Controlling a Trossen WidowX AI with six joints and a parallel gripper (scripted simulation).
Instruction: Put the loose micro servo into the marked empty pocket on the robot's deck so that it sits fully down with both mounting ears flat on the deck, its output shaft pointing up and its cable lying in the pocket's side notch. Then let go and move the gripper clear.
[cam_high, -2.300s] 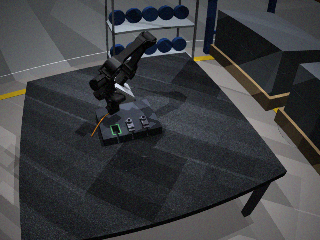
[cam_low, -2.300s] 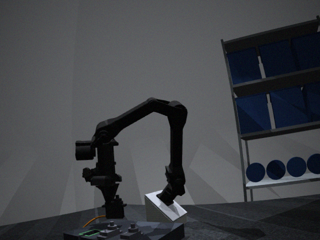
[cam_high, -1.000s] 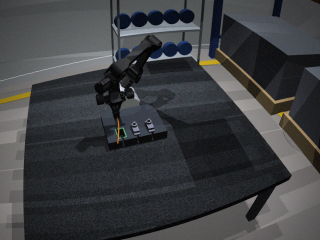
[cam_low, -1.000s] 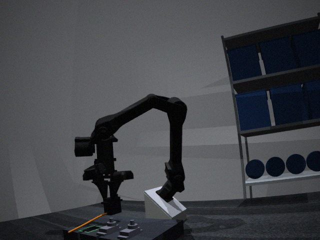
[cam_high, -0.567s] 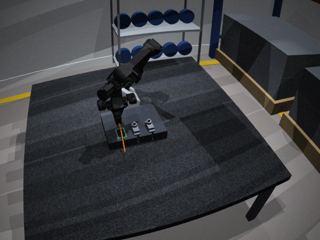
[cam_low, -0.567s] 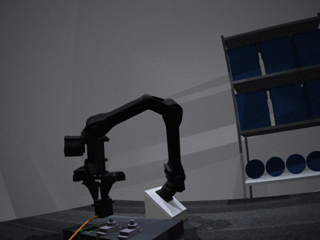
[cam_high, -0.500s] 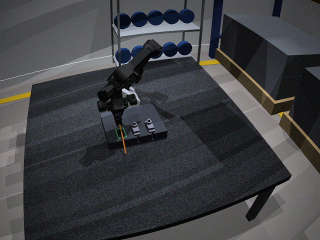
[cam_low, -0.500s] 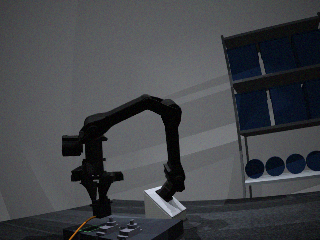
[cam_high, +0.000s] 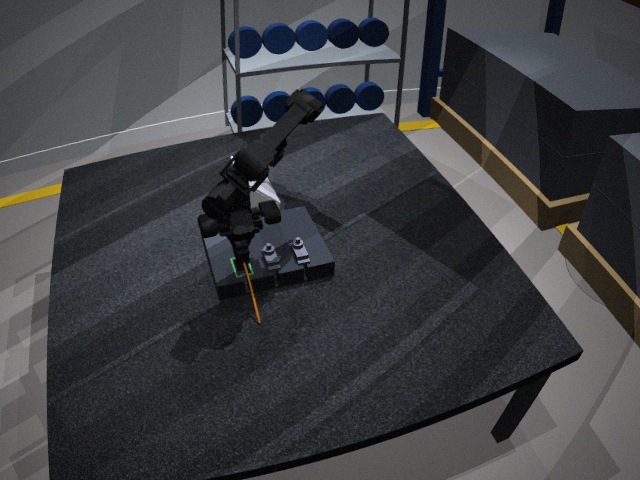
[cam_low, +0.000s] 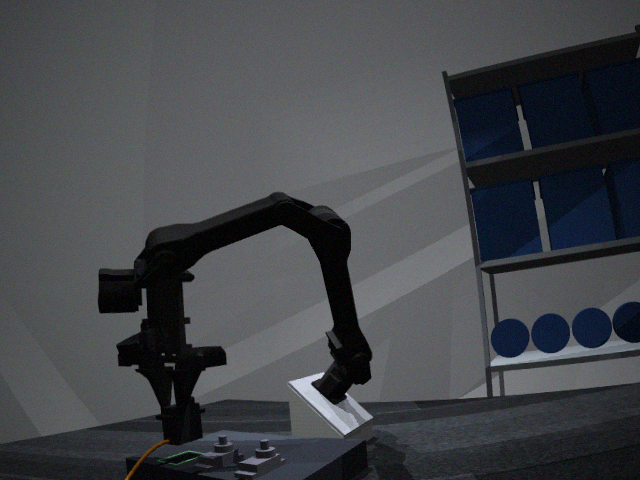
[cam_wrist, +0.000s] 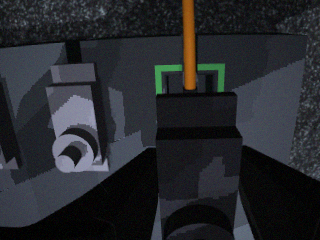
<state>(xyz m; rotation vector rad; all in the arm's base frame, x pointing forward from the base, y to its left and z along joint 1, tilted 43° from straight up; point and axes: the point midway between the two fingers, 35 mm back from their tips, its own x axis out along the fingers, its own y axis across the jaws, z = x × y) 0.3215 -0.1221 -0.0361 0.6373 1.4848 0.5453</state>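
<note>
Now: gripper tip 110 mm past the robot deck, 100 mm above it and 80 mm to the right of it.
</note>
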